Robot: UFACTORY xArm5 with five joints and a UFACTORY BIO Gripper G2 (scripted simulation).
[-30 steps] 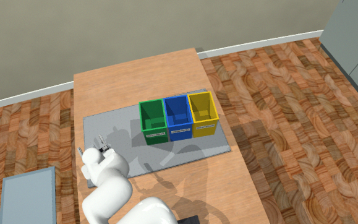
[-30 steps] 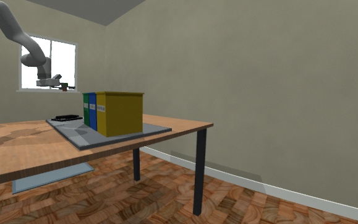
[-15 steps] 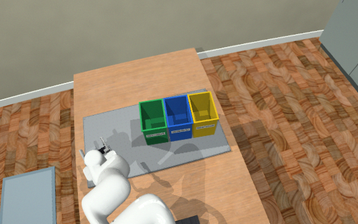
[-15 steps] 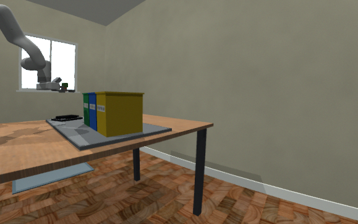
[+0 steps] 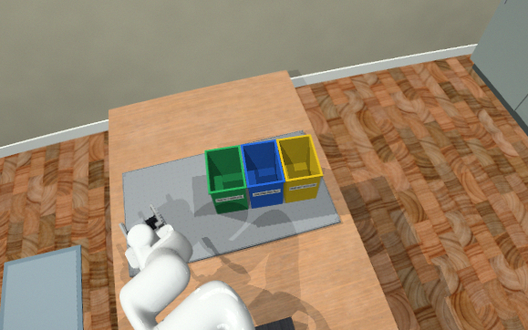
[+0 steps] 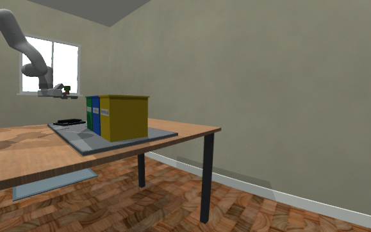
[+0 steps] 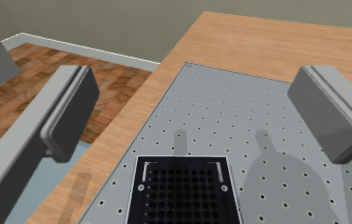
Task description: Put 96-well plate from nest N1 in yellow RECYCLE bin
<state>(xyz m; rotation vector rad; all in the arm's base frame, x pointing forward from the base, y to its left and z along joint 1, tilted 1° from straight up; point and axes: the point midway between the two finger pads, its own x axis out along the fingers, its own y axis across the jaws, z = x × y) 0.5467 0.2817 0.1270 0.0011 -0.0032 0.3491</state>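
My gripper is now 16 cm above the black 96-well plate. The rest, counted from my hand: blue bin (45 cm to the right, 9 cm below, 9 cm ahead); green bin (32 cm to the right, 11 cm ahead, 9 cm below); black plate nest N1 (17 cm below).
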